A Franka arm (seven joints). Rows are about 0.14 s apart.
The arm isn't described. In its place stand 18 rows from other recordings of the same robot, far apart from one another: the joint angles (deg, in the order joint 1, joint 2, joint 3, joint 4, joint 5, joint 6, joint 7), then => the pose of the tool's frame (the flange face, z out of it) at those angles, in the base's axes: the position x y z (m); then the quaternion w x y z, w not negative.
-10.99, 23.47, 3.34, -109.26, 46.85, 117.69, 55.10 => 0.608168 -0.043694 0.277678 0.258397 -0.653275 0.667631 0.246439
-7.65, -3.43, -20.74, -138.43, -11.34, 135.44, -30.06 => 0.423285 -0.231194 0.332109 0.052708 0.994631 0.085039 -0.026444
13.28, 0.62, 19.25, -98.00, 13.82, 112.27, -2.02 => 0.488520 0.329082 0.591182 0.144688 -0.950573 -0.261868 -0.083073
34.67, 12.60, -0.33, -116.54, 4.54, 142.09, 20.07 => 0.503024 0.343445 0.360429 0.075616 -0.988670 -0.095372 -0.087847
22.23, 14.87, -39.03, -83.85, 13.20, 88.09, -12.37 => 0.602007 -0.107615 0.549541 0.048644 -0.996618 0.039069 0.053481
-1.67, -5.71, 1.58, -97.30, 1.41, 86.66, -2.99 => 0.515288 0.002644 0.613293 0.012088 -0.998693 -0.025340 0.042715
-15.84, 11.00, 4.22, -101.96, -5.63, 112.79, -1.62 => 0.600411 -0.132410 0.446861 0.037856 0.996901 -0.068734 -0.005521
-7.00, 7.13, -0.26, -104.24, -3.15, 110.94, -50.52 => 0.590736 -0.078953 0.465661 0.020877 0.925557 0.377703 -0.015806
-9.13, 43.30, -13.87, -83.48, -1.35, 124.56, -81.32 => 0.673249 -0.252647 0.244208 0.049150 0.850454 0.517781 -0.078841
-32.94, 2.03, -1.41, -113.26, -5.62, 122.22, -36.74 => 0.473569 -0.328679 0.461026 0.070414 0.996243 0.044404 0.023876
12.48, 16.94, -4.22, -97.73, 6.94, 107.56, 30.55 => 0.620239 0.102941 0.409638 0.022709 -0.974022 0.213144 0.073047
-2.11, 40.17, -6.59, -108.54, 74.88, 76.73, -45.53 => 0.550548 0.039277 0.160233 0.683763 -0.709160 0.018946 0.170887
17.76, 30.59, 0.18, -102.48, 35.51, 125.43, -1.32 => 0.608434 0.218918 0.248277 0.225250 -0.968937 0.031453 0.097125
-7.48, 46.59, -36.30, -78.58, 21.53, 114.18, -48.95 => 0.601063 -0.404211 0.289605 0.025419 0.997638 0.037118 -0.051913
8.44, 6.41, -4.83, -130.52, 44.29, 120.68, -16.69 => 0.501018 0.064491 0.295318 0.302340 -0.945705 0.070992 0.095880
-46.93, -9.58, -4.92, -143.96, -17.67, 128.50, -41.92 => 0.264331 -0.349913 0.333846 0.037240 0.992731 0.016780 -0.113207
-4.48, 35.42, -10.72, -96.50, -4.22, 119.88, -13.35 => 0.635101 -0.164627 0.231060 0.057904 0.991158 0.016862 -0.118187
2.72, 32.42, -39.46, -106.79, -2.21, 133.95, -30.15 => 0.531795 -0.357667 0.277740 0.163295 0.982388 -0.001869 -0.090802
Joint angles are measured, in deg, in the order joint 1, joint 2, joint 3, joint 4, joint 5, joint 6, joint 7. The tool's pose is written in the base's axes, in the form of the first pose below.
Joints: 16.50 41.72 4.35 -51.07 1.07 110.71 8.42
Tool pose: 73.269 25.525 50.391 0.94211 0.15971 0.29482 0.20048 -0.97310 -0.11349
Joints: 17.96 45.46 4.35 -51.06 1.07 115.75 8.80
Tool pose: 74.158 27.849 46.318 0.93421 0.16792 0.31474 0.21531 -0.96887 -0.12217
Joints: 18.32 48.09 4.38 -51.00 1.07 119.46 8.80
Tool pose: 74.931 28.615 43.486 0.92823 0.16649 0.33266 0.21924 -0.96729 -0.12763
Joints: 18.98 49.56 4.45 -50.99 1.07 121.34 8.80
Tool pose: 75.026 29.663 41.830 0.92454 0.17402 0.33904 0.22949 -0.96448 -0.13078
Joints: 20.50 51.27 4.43 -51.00 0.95 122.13 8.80
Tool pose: 74.521 31.722 39.573 0.92459 0.20009 0.32418 0.25229 -0.95921 -0.12752
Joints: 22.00 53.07 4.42 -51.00 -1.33 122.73 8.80
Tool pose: 73.959 33.584 37.141 0.91801 0.24534 0.31156 0.28490 -0.95453 -0.08781
